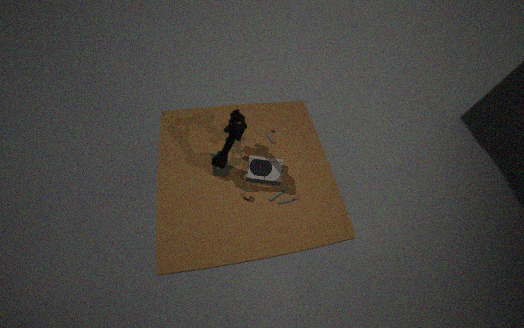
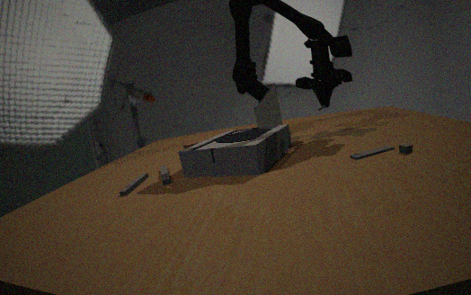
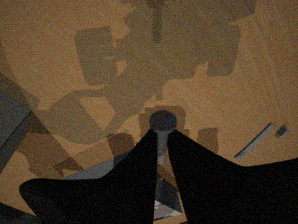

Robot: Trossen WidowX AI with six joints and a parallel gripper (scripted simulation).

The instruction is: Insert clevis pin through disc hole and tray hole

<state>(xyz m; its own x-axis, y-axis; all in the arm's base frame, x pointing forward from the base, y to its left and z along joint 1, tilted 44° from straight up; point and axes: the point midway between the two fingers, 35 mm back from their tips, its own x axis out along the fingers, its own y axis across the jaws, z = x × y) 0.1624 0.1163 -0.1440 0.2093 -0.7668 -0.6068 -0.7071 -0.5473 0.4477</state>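
Now: gripper tip 120 mm short of the dark aluminium disc, 230 mm to the left of it and 30 mm above it. Round my gripper tip: rimmed steel tray 150 mm ahead, 250 mm to the right, 40 mm below; small block 300 mm ahead, 120 mm to the left, 80 mm below; steel clevis pin 10 mm ahead, 10 mm to the right.
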